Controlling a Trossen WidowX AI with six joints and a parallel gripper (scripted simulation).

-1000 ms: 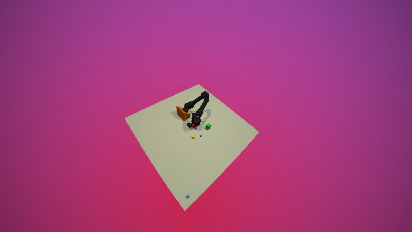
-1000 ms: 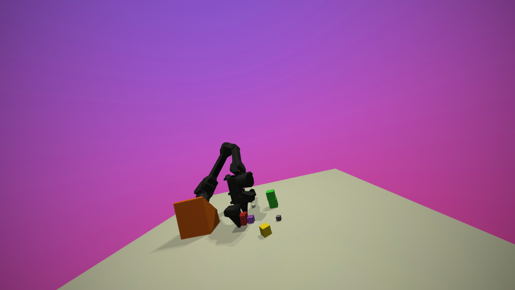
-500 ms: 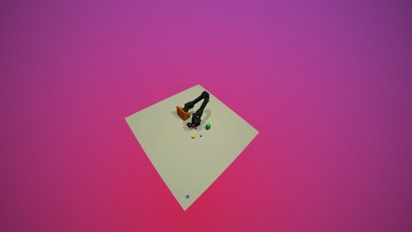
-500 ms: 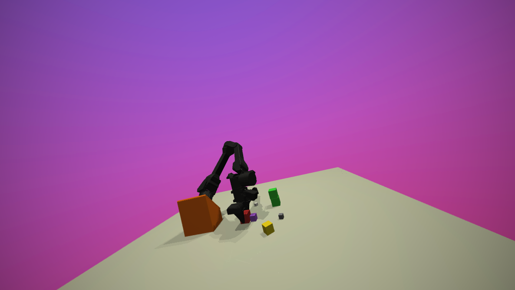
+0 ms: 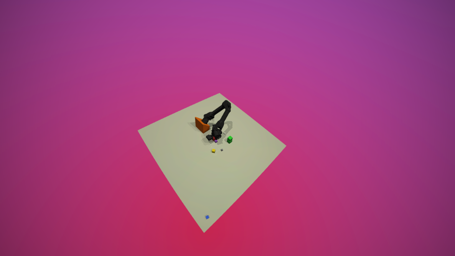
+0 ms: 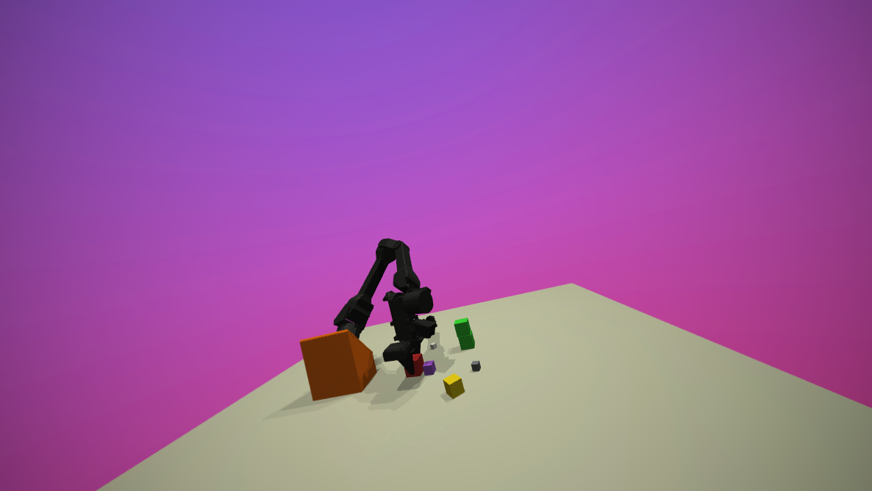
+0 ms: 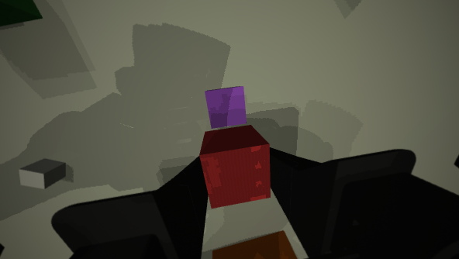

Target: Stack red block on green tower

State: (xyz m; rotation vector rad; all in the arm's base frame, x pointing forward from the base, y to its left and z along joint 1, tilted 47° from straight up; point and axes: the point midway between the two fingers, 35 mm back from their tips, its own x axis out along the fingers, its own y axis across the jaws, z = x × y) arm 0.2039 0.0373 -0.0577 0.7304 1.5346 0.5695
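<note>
My gripper tip is 4 cm short of the small purple cube. From my gripper tip the other things lie so: yellow cube (12 cm ahead, 11 cm to the right); then tiny white cube (16 cm to the left, 2 cm ahead); then red block (1 cm above).
</note>
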